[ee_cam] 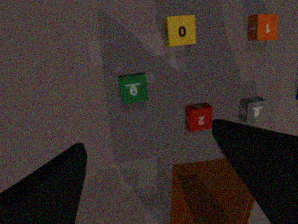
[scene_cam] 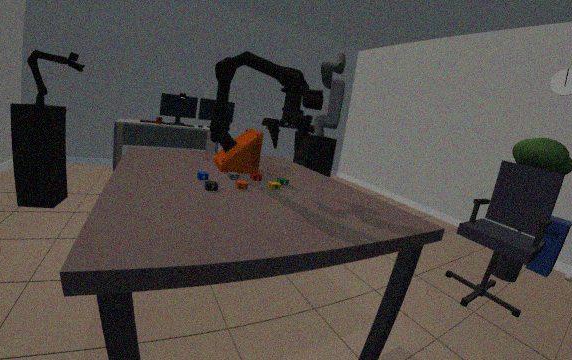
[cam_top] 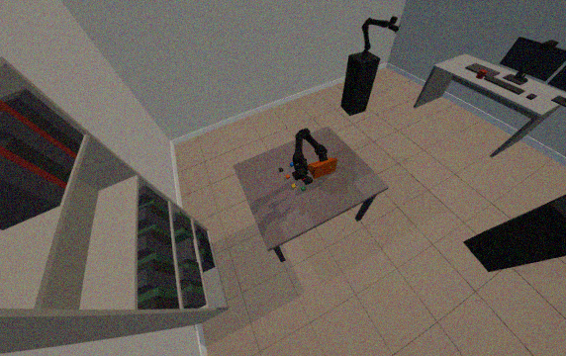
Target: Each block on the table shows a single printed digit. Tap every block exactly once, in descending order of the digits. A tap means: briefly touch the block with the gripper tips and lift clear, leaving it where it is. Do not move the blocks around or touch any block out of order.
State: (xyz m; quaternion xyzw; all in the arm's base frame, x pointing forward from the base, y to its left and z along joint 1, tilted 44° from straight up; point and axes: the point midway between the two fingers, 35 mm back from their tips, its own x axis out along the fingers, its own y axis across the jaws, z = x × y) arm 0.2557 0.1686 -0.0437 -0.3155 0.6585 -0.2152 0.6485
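My gripper tip is now 120 mm above the green block, 10 mm to the right of it and 10 mm short of it. The rest, counted from my gripper tip: red block (120 mm below, 80 mm to the right, 40 mm behind); grey block (170 mm to the right, 120 mm below, 30 mm behind); yellow block (120 mm below, 70 mm ahead, 50 mm to the right).
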